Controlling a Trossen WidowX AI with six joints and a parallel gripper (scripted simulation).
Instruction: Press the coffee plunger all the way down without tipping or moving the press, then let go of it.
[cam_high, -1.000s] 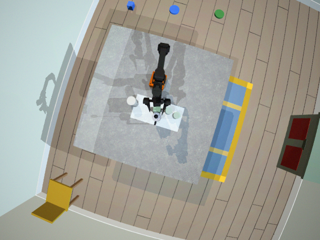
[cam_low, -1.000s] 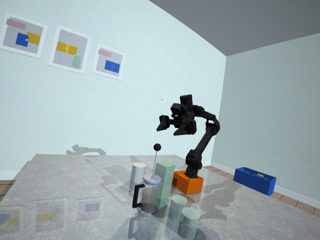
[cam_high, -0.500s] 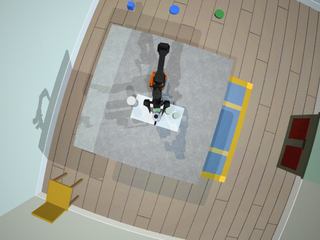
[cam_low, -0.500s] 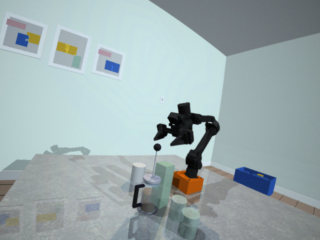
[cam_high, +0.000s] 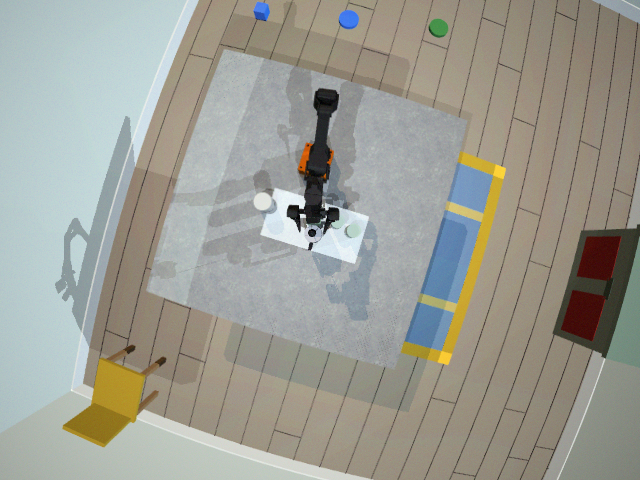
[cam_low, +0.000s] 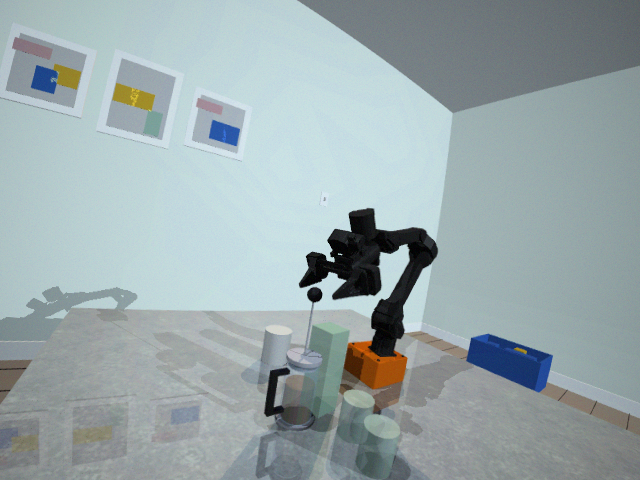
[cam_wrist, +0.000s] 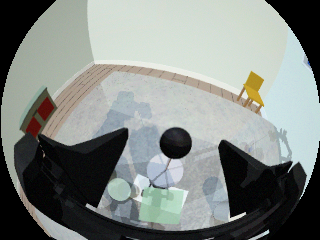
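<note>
Right now my gripper tip is 20 mm short of the glass coffee press and 140 mm above it. Also, from my gripper tip: tall pale green block (70 mm behind, 30 mm to the right, 180 mm below); then white cylinder (30 mm behind, 270 mm to the right, 230 mm below).
</note>
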